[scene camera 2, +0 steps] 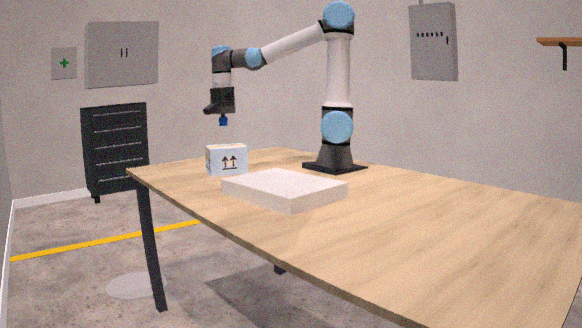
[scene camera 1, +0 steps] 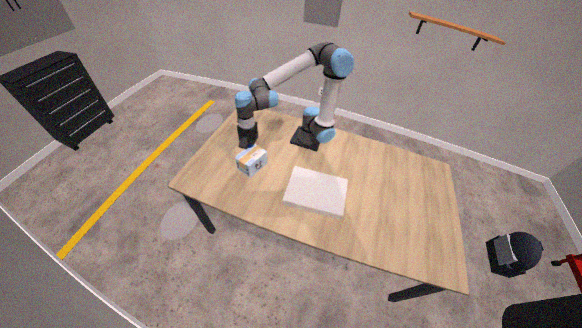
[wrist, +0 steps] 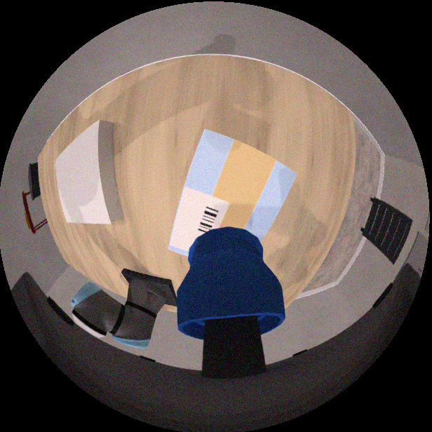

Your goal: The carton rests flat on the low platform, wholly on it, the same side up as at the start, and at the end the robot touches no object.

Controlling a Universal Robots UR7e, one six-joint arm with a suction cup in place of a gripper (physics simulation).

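Places are measured from the arm's base along level axes (x ahead, y left, z up), in millimetres.
Pixels of known places: end effector, tool point: (scene camera 2: pixel 223 125) (scene camera 1: pixel 250 145); arm's base, origin of the base link: (scene camera 2: pixel 334 164) (scene camera 1: pixel 308 138).
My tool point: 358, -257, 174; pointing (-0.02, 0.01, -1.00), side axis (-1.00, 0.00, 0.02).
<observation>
Ahead of a thing's pixels: the offset from my tool point to its top centre, as dx, dy, dz. Level surfaces: height alone.
The carton @(-12, -8, -84) (scene camera 1: pixel 251 161) (scene camera 2: pixel 227 160) (wrist: pixel 234 185) is a light blue and white box with an orange tape band, a barcode label on top and two upward arrows on a side. It stands upright on the table, apart from the platform. The low platform @(+56, +405, -143) (scene camera 1: pixel 316 191) (scene camera 2: pixel 285 186) (wrist: pixel 82 180) is a flat white slab beside it. My gripper, a blue suction cup (scene camera 1: pixel 250 147) (scene camera 2: pixel 223 125) (wrist: pixel 226 240), is open and holds nothing. It hangs above the carton with a gap between them. In the wrist view it hides part of the carton's near edge.
The wooden table @(dz -191) (scene camera 1: pixel 400 200) (scene camera 2: pixel 450 240) (wrist: pixel 155 100) carries the carton, the platform and the arm's black base (scene camera 1: pixel 305 138) (scene camera 2: pixel 335 166) (wrist: pixel 150 286). The base stands behind the platform. A black drawer cabinet (scene camera 1: pixel 60 97) (scene camera 2: pixel 115 150) (wrist: pixel 387 227) stands on the floor beyond the table.
</observation>
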